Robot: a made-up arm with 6 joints. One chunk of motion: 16 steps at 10 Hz.
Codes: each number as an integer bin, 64 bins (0 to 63) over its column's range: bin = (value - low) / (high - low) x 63, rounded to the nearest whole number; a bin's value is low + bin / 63 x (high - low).
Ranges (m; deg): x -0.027..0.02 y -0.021..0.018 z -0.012..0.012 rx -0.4..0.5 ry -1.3..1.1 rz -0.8..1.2
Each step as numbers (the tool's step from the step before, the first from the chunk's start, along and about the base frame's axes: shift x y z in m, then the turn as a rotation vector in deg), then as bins.
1 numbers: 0.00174 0.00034 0.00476 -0.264 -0.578 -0.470
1 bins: 39 34 44 10 19 10
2 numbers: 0.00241 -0.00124 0.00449 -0.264 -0.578 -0.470
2 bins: 39 32 43 10 19 10
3 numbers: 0.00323 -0.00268 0.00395 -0.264 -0.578 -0.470
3 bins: 41 30 42 10 19 10
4 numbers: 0.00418 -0.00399 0.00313 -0.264 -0.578 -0.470
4 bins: 42 27 40 10 19 10
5 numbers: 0.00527 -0.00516 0.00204 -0.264 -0.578 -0.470
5 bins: 43 26 37 10 19 10
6 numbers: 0.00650 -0.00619 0.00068 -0.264 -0.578 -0.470
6 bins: 45 24 33 10 19 10
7 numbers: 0.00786 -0.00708 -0.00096 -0.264 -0.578 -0.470
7 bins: 47 22 29 10 19 10
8 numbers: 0.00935 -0.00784 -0.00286 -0.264 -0.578 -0.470
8 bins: 49 21 24 10 19 10
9 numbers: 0.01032 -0.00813 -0.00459 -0.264 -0.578 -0.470
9 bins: 50 21 19 10 19 10
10 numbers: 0.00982 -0.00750 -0.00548 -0.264 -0.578 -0.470
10 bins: 49 22 17 10 19 10
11 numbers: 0.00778 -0.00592 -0.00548 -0.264 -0.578 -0.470
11 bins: 47 24 17 10 19 10
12 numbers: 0.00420 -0.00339 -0.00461 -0.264 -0.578 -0.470
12 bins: 42 28 19 10 19 10
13 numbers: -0.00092 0.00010 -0.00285 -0.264 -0.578 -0.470
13 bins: 35 34 24 10 19 10
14 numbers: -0.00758 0.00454 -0.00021 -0.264 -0.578 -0.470
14 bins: 26 41 31 10 19 10
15 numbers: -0.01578 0.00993 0.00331 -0.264 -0.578 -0.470
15 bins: 15 50 40 10 19 10
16 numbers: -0.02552 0.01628 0.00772 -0.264 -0.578 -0.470
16 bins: 2 60 52 10 19 10
